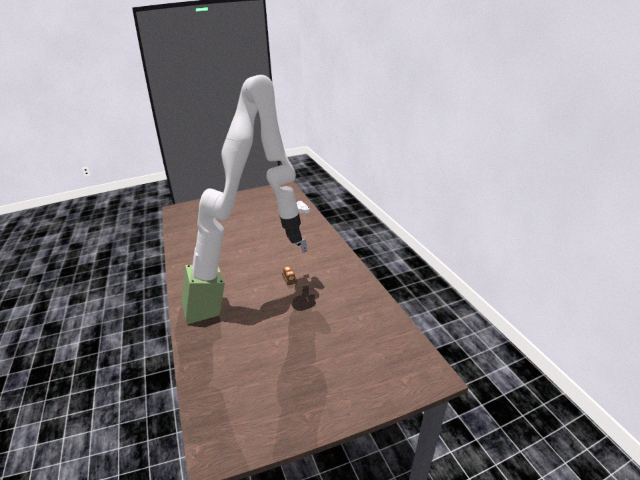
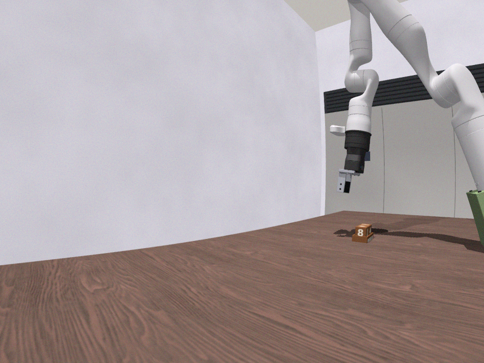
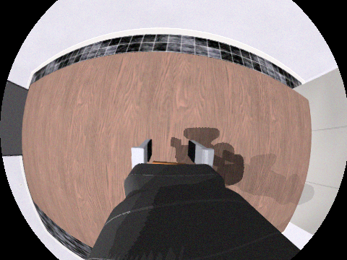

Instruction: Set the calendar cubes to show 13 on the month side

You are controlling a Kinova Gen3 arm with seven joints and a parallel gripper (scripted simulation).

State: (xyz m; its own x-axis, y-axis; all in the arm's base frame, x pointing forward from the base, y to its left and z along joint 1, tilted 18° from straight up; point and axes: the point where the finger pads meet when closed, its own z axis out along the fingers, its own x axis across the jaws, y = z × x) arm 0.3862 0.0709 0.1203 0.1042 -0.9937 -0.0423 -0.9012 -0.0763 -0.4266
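My gripper is now 13 cm above the brown number cube, 7 cm past it and 2 cm to the left of it. Also, from my hand: calendar tray (14 cm below, 7 cm behind).
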